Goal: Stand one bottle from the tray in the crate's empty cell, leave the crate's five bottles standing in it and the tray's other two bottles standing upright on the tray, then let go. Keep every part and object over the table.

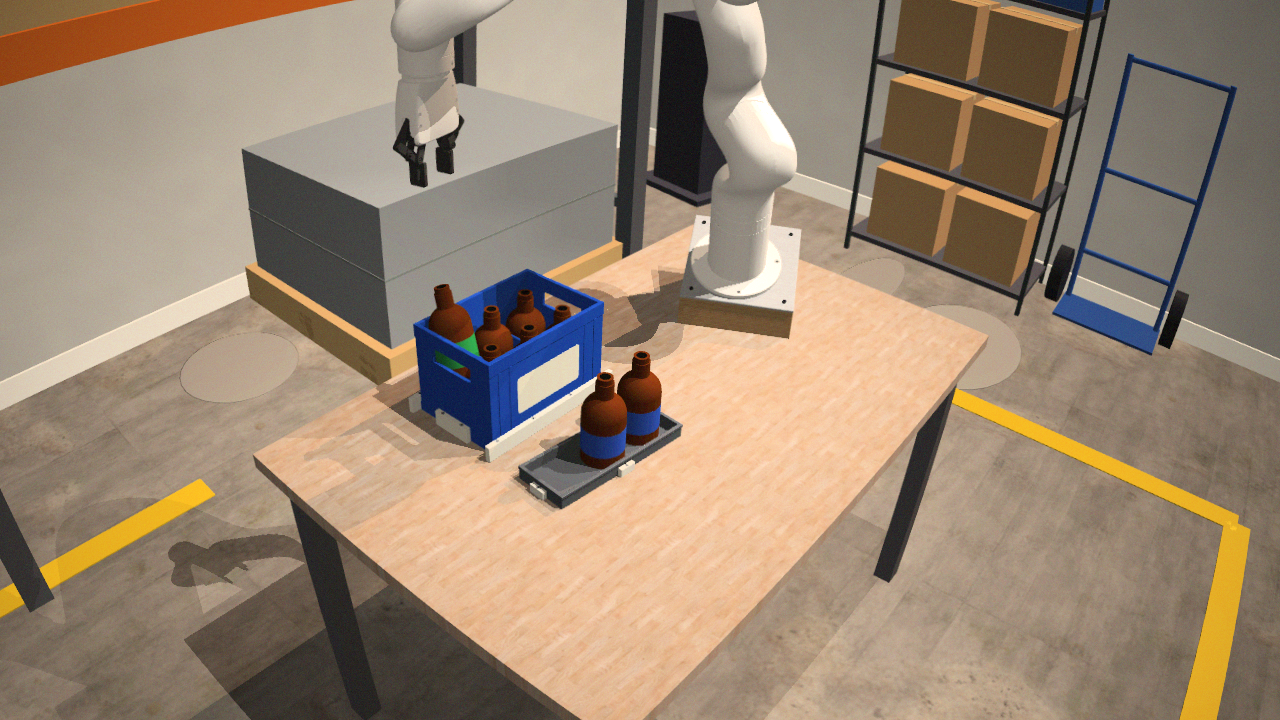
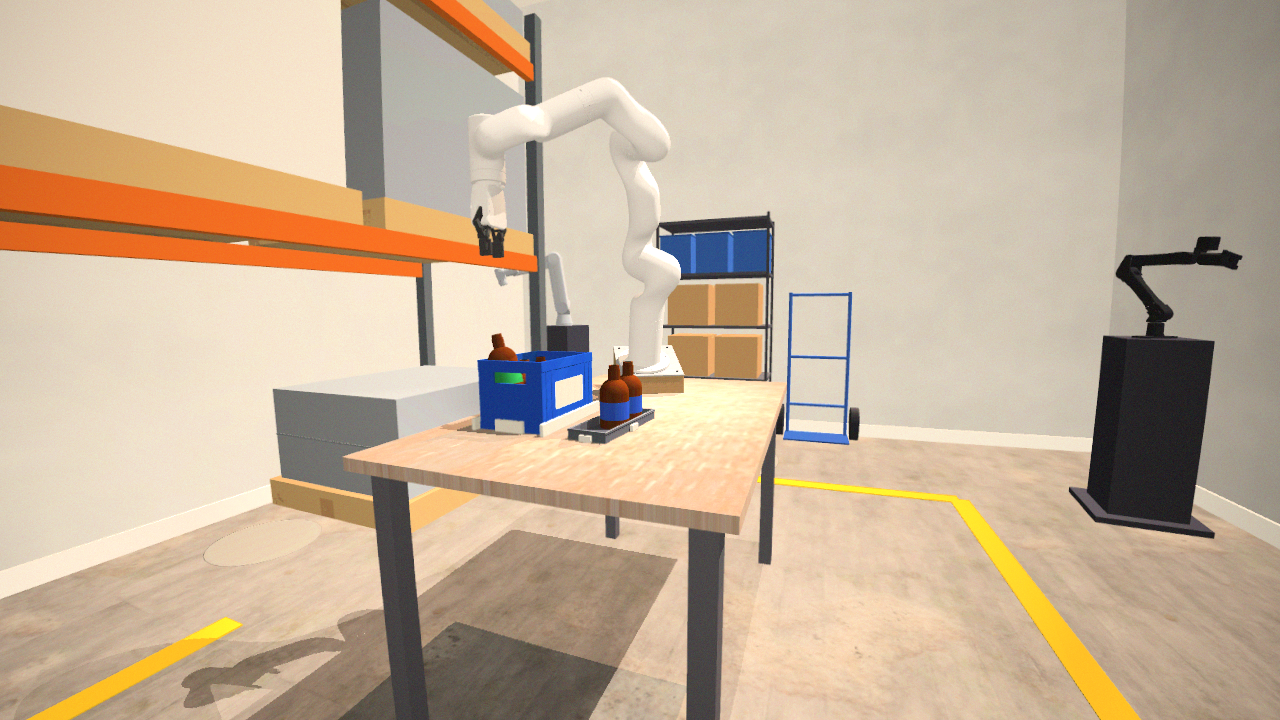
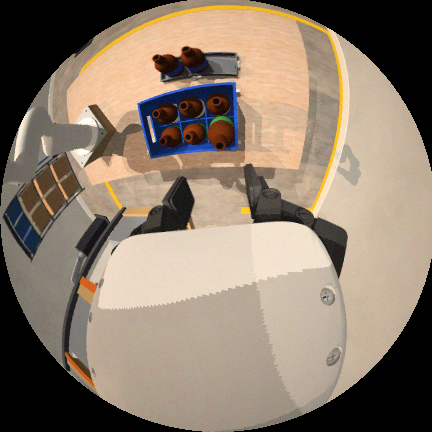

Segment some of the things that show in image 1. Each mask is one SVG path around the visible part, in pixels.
The gripper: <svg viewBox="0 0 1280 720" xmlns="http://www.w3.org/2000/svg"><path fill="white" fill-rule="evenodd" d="M452 70L429 78L412 78L402 75L402 79L398 81L395 103L396 141L393 145L393 150L405 158L405 161L409 162L411 185L423 188L428 186L427 164L423 162L426 143L437 140L439 146L436 147L437 171L446 174L454 173L452 149L456 146L455 141L464 124L464 119L459 114L457 88Z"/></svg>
A green-banded bottle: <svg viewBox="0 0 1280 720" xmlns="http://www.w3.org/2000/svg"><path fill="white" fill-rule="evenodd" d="M435 350L437 362L467 379L471 378L470 369ZM434 287L437 308L430 316L429 330L480 357L469 313L462 306L454 304L449 284L441 284Z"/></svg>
A green-banded bottle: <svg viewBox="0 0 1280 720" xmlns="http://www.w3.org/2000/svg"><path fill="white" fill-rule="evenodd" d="M494 305L484 308L483 325L474 333L479 356L483 357L483 348L487 344L498 345L501 355L513 349L512 334L507 327L500 324L499 308Z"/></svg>
